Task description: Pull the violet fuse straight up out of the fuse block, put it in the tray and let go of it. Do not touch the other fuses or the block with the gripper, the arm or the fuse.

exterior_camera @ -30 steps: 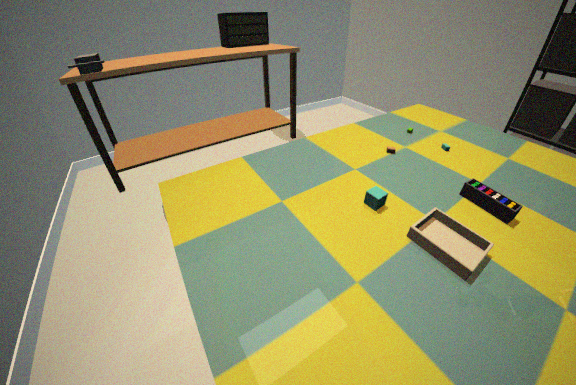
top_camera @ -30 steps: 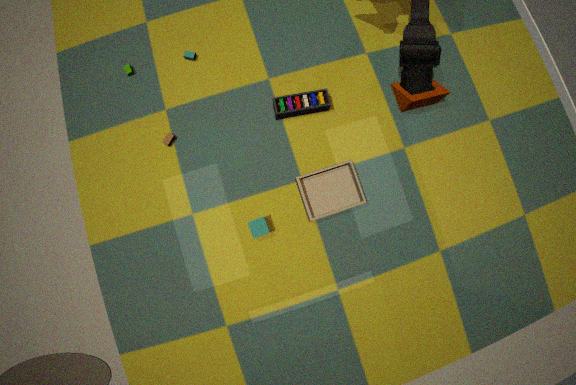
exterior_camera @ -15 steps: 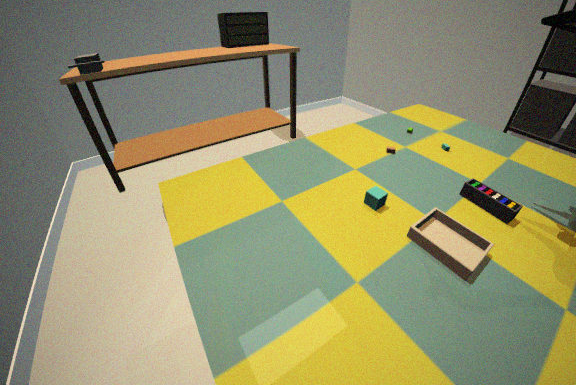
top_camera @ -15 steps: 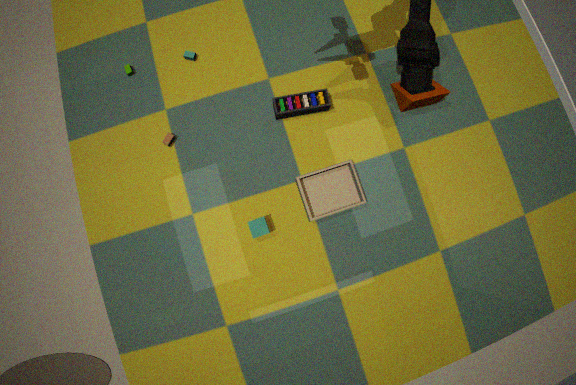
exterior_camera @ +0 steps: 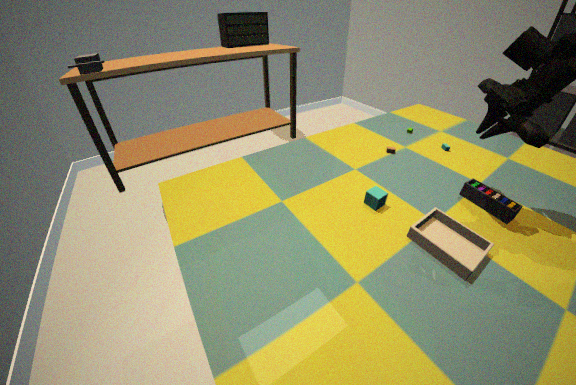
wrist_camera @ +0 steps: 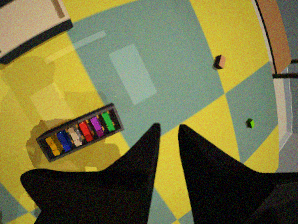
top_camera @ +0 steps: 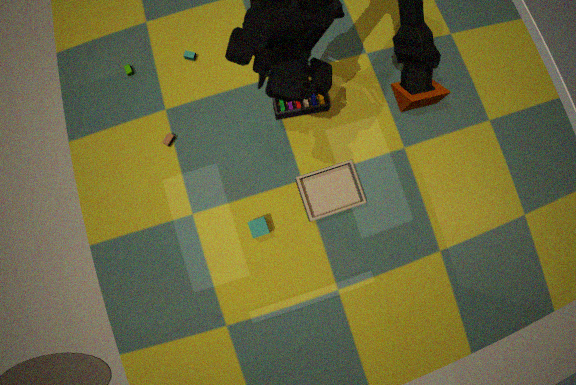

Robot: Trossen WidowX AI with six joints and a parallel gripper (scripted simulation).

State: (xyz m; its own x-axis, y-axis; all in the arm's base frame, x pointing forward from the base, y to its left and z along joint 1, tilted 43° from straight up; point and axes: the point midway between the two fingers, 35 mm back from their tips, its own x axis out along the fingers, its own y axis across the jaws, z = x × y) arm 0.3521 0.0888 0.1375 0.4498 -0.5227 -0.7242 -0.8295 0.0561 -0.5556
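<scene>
Now: gripper tip 60 mm past the violet fuse and 140 mm above it. Round my gripper tip: teal cube: 80 mm ahead, 250 mm to the left, 140 mm below; then tan object: 230 mm ahead, 150 mm below; then tray: 100 mm behind, 210 mm to the left, 160 mm below.
</scene>
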